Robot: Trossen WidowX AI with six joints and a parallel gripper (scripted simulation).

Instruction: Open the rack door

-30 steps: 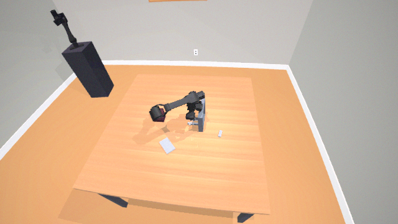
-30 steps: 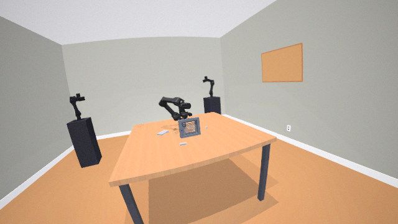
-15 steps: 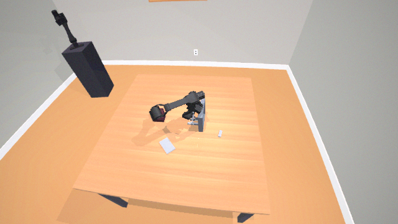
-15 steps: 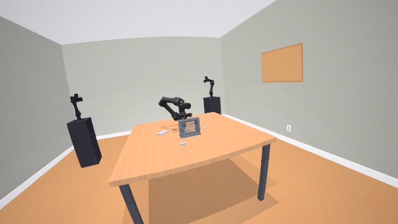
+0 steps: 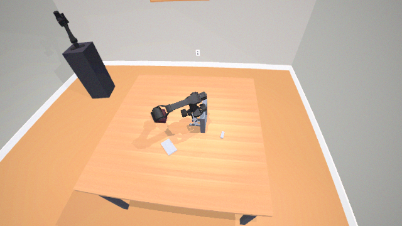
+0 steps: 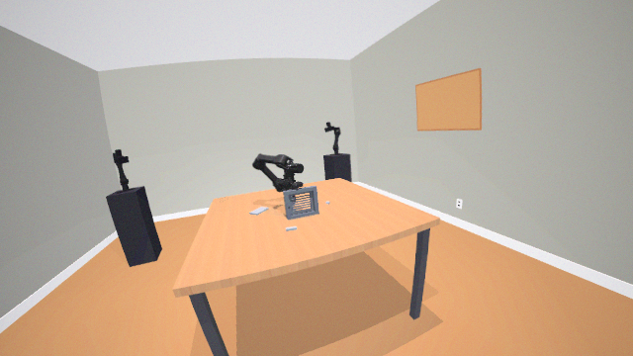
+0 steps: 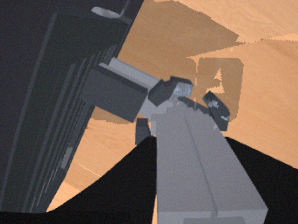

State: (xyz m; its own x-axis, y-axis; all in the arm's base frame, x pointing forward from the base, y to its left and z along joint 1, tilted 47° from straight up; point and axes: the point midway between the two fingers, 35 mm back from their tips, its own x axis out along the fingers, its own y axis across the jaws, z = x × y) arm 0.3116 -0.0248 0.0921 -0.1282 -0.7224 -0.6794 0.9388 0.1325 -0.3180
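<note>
Now: gripper tip 3 cm past the tiny white cube, 27 cm to the right of it and 11 cm above it.
</note>
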